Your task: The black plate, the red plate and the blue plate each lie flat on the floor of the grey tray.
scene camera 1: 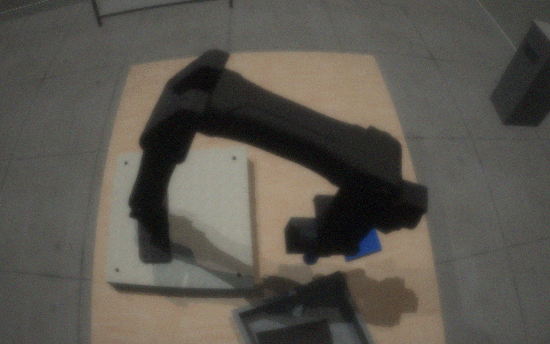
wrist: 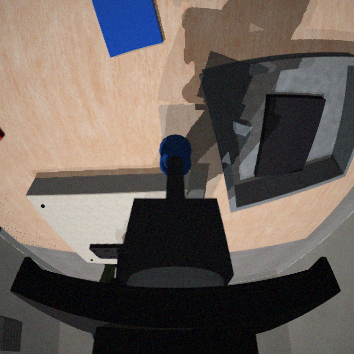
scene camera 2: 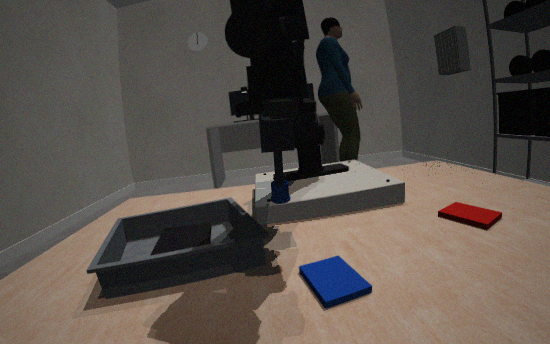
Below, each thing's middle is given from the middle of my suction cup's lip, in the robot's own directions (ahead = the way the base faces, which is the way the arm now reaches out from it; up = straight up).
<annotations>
Right now the blue plate (scene camera 2: 334, 282) is 13 cm ahead of my suction cup, 8 cm below it and 3 cm to the left of it. The rest, counted from my suction cup: grey tray (scene camera 2: 123, 264) 17 cm to the right, 6 cm below, 2 cm behind; black plate (scene camera 2: 171, 239) 17 cm to the right, 8 cm below, 5 cm behind.
</annotations>
